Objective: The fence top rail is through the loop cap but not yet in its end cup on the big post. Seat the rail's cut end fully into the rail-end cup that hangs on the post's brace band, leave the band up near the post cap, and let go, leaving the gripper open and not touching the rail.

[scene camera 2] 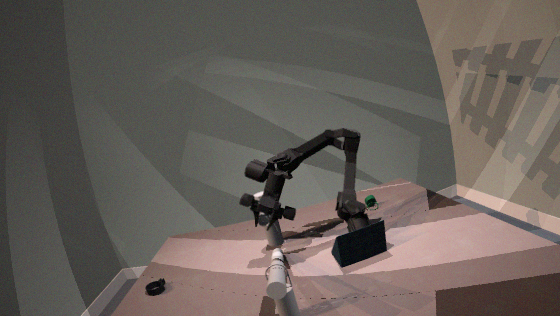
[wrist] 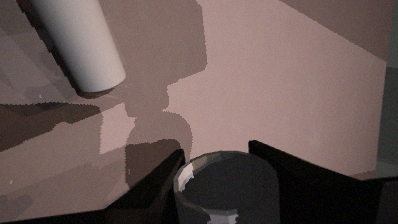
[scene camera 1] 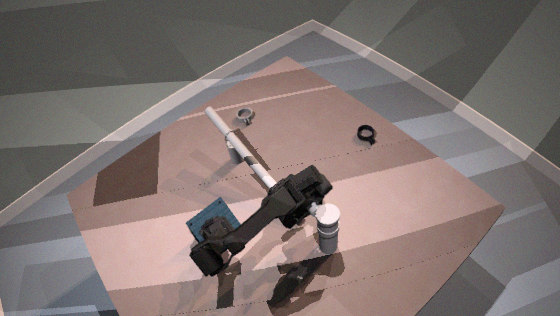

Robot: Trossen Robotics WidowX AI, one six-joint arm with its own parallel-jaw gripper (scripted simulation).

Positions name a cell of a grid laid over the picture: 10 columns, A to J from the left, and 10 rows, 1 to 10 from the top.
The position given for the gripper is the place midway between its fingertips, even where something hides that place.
Observation:
In view: the gripper (scene camera 2: E8) and a rail (scene camera 1: E5).
The gripper is seen too in the wrist view (wrist: F7) and in scene camera 1 (scene camera 1: F7).

